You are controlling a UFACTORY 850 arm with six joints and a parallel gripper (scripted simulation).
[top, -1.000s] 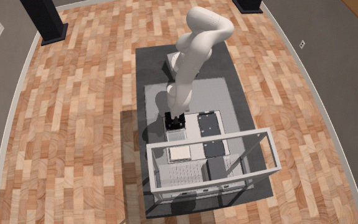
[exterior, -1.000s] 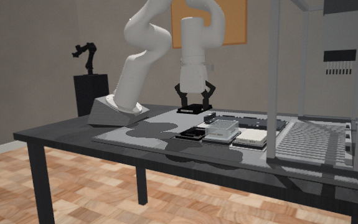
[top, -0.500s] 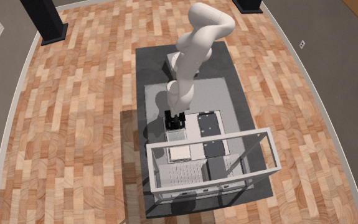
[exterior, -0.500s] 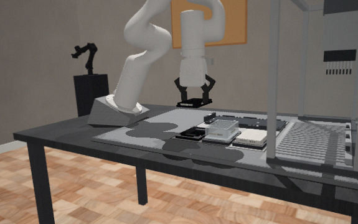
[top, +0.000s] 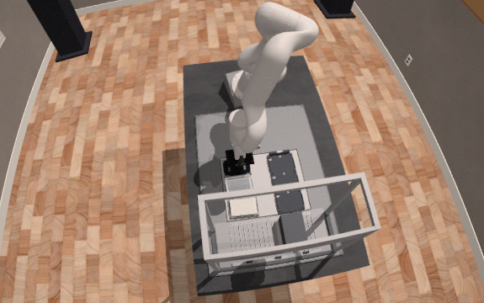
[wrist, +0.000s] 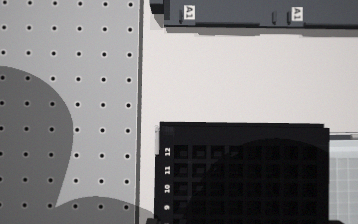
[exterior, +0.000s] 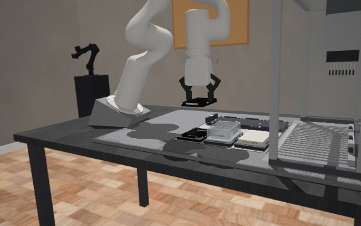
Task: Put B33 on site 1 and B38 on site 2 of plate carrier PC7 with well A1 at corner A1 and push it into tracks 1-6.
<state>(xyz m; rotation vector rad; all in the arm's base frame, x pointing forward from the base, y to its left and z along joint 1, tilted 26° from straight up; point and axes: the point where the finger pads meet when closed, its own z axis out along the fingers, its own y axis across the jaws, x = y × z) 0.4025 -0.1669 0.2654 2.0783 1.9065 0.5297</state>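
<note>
Now: the dark carrier PC7 130 mm ahead of my hand, 210 mm to the left of it and 130 mm below it. The rest, counted from my hand: nest S1 (10 mm behind, 10 mm to the right, 140 mm below); then black 96-well plate B38 (10 mm below); then nest S3 (210 mm ahead, 30 mm to the right, 140 mm below).
</note>
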